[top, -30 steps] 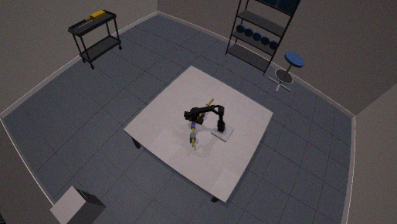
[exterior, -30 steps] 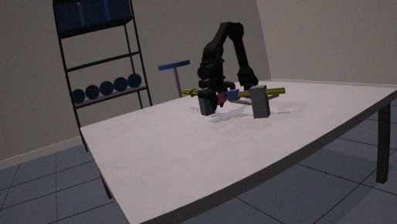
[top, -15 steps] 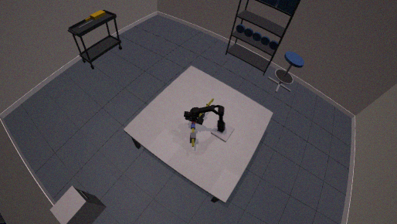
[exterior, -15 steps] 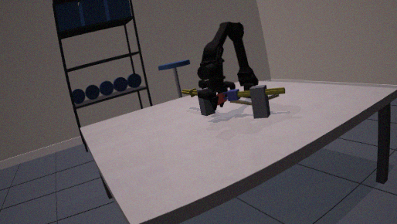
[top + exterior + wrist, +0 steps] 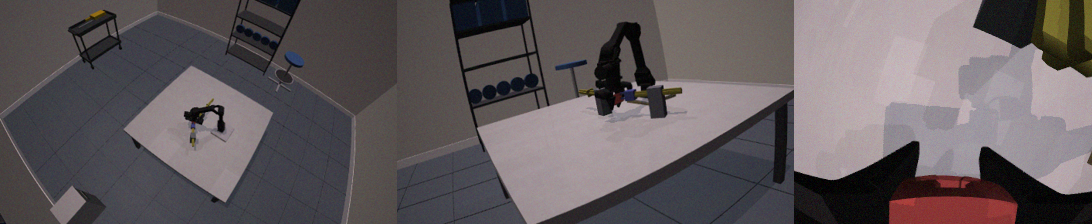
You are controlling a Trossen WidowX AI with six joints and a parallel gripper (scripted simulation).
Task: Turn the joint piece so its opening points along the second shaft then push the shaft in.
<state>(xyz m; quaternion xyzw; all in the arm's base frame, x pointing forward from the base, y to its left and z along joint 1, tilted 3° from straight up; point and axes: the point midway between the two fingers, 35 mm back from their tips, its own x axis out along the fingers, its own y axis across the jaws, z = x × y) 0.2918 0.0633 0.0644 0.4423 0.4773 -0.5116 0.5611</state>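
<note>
Now: the red joint piece 20 mm to the left of my gripper tip and 40 mm above it.
</note>
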